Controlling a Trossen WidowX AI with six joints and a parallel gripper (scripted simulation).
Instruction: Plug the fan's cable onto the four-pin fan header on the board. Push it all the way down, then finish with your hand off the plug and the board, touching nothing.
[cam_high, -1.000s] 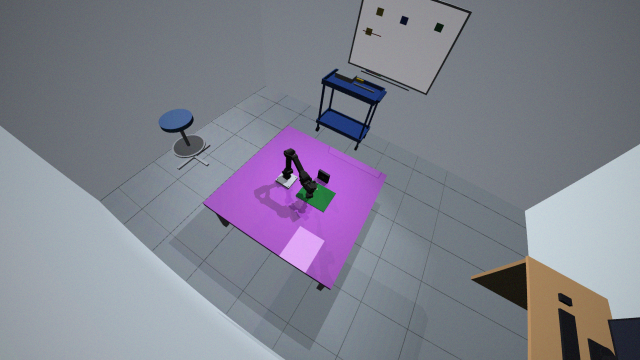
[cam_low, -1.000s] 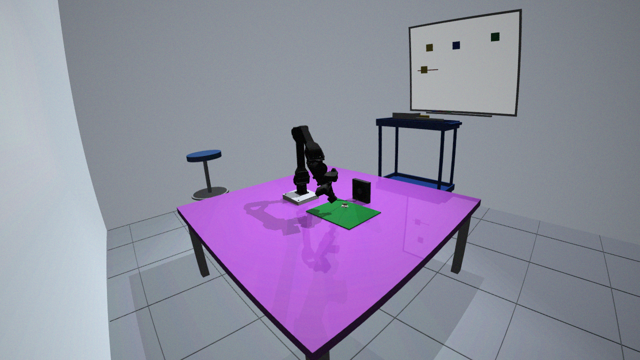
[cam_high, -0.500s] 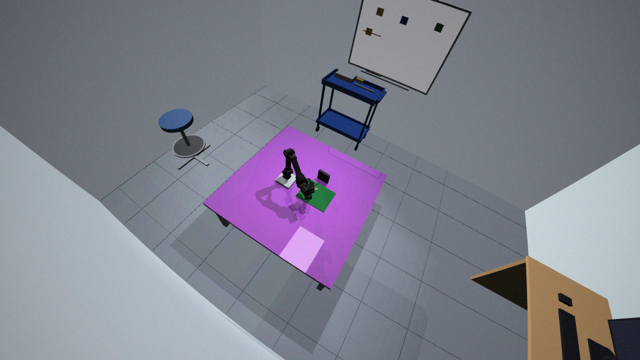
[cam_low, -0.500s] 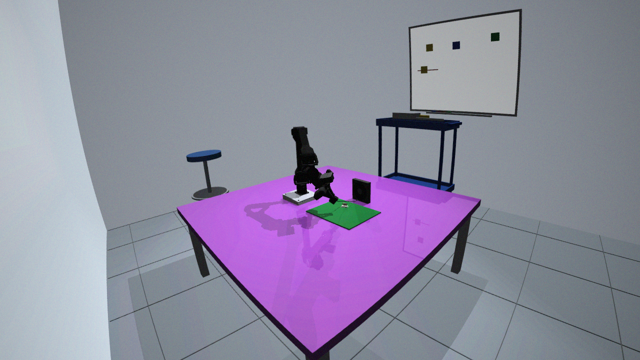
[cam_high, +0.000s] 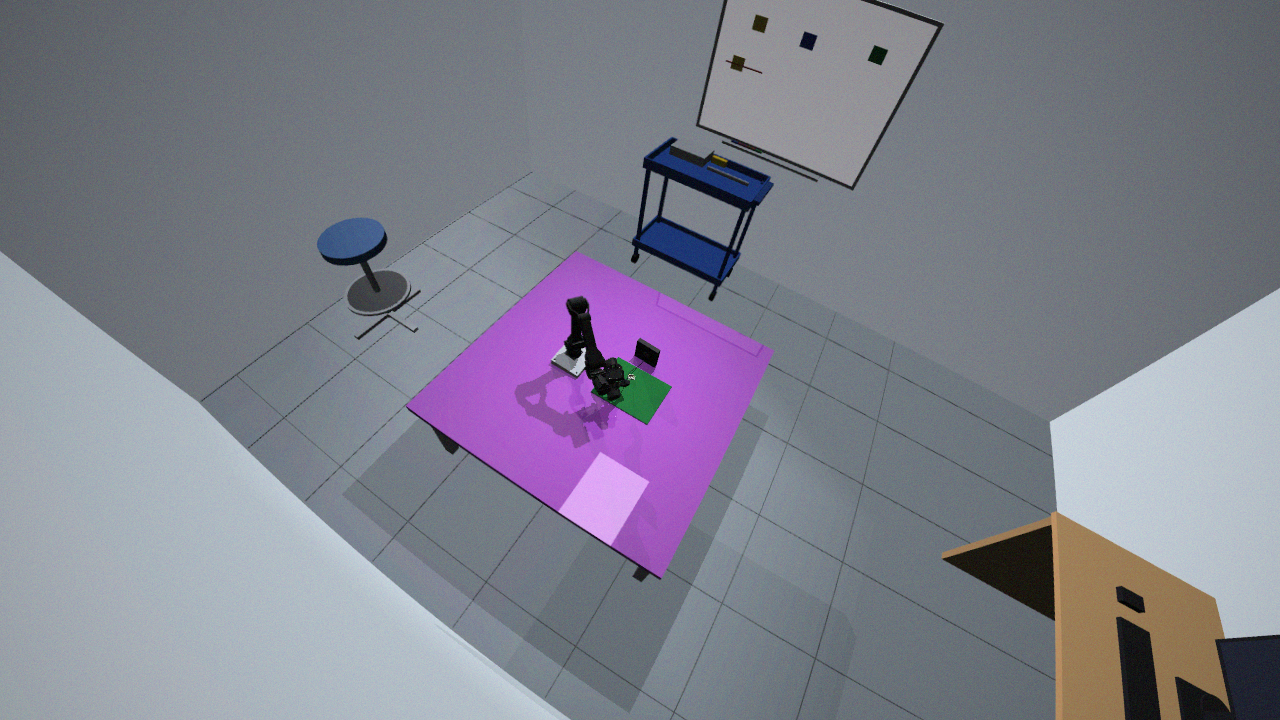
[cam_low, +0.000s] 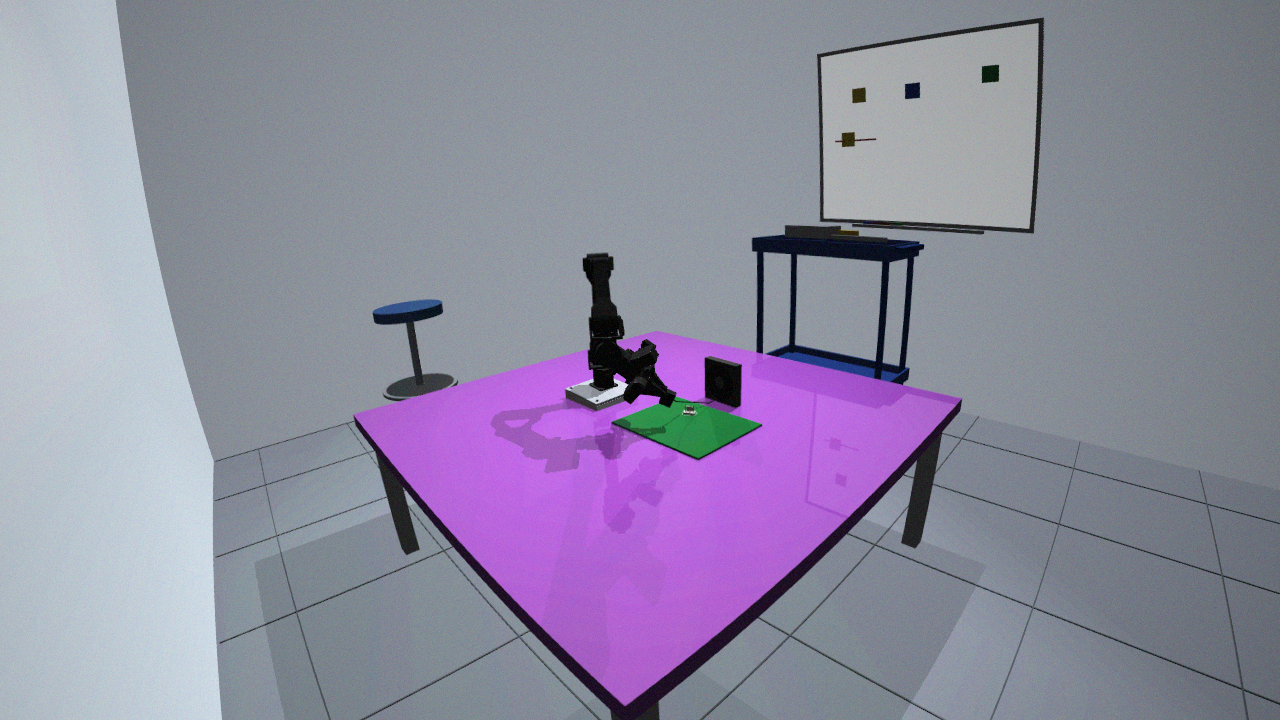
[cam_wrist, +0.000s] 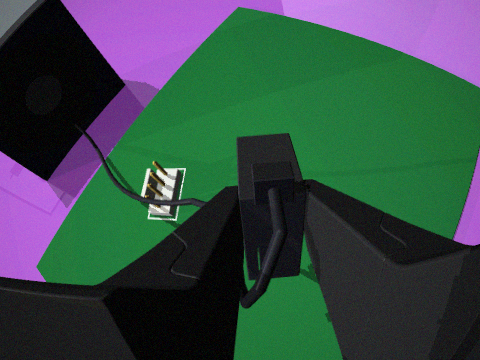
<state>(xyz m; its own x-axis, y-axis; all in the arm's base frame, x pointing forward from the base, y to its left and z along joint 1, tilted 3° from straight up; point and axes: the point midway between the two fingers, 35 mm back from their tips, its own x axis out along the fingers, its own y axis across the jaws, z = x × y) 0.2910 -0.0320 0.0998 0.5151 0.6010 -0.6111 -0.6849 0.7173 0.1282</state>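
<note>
Right now my gripper tip is 10 cm above the green board, 4 cm to the right of it and 2 cm short of it. Round my gripper tip: black fan: 22 cm to the left, 3 cm below, 3 cm behind; white four-pin header: 9 cm to the left, 9 cm below, 2 cm behind; black fan plug: 1 cm below.
</note>
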